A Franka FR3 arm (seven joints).
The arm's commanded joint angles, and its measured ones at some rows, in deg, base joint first. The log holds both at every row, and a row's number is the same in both.
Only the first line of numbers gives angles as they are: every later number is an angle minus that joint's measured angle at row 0.
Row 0, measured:
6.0 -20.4 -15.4 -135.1 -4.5 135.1 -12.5
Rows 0 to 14, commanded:
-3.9 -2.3 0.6 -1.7 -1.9 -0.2 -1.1
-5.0 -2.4 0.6 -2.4 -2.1 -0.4 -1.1
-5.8 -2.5 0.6 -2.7 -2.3 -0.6 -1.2
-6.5 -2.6 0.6 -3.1 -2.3 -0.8 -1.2
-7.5 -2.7 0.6 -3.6 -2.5 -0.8 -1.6
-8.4 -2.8 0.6 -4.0 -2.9 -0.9 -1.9
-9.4 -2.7 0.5 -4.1 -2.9 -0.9 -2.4
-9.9 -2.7 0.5 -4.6 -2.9 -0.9 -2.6
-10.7 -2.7 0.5 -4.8 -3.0 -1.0 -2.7
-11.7 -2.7 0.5 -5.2 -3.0 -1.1 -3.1
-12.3 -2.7 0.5 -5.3 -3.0 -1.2 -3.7
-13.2 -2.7 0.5 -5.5 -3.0 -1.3 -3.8
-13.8 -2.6 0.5 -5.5 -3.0 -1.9 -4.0
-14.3 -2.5 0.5 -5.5 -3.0 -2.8 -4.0
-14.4 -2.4 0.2 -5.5 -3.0 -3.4 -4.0
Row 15, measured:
-12.6 -0.1 -0.2 -4.7 -2.2 -1.4 -3.3
